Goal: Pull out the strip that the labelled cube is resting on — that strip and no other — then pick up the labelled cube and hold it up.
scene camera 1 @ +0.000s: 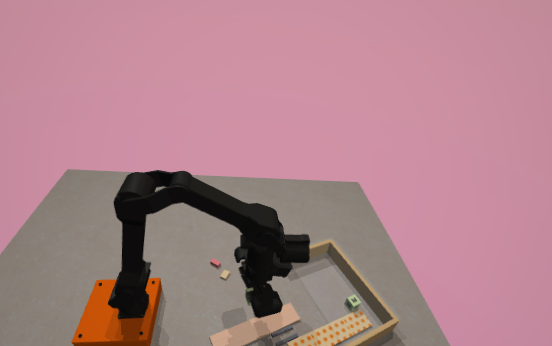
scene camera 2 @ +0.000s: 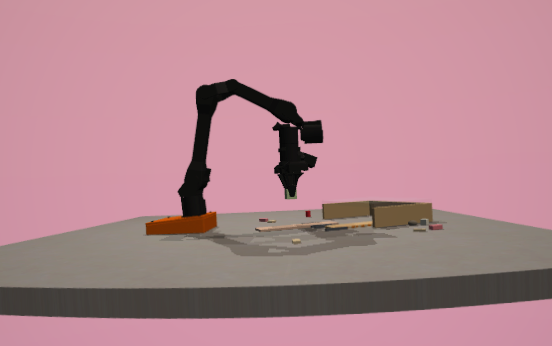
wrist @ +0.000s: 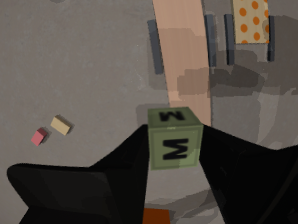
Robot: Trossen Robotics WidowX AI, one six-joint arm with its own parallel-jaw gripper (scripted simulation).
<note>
The pictures show: the gripper and a wooden-walled tray.
The gripper also shows in scene camera 2 and in the wrist view.
</note>
